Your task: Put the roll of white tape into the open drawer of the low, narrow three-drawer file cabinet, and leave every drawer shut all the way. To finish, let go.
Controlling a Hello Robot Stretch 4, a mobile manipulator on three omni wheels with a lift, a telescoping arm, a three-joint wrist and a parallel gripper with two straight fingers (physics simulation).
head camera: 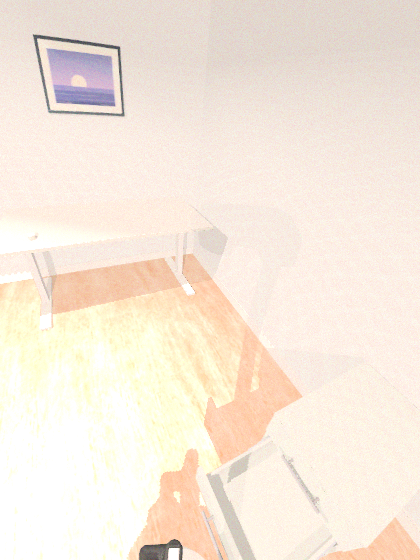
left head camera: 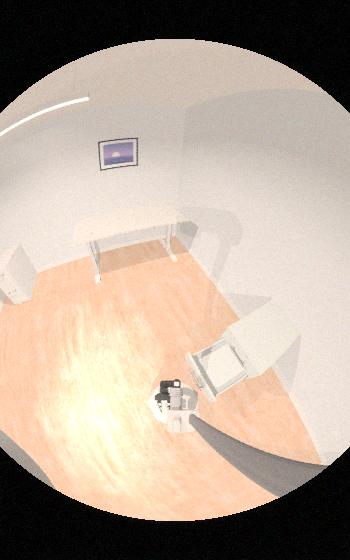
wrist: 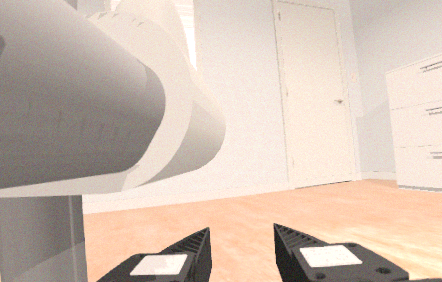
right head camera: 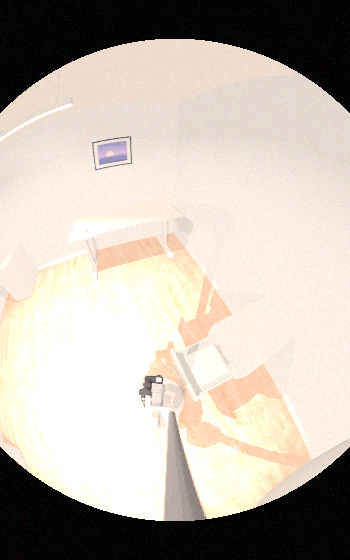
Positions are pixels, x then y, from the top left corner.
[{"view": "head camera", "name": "drawer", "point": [253,499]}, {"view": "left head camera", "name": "drawer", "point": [216,368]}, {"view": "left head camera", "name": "white desk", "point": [107,224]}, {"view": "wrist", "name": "gripper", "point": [242,244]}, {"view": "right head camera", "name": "drawer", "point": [201,368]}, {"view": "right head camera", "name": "white desk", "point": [122,217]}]
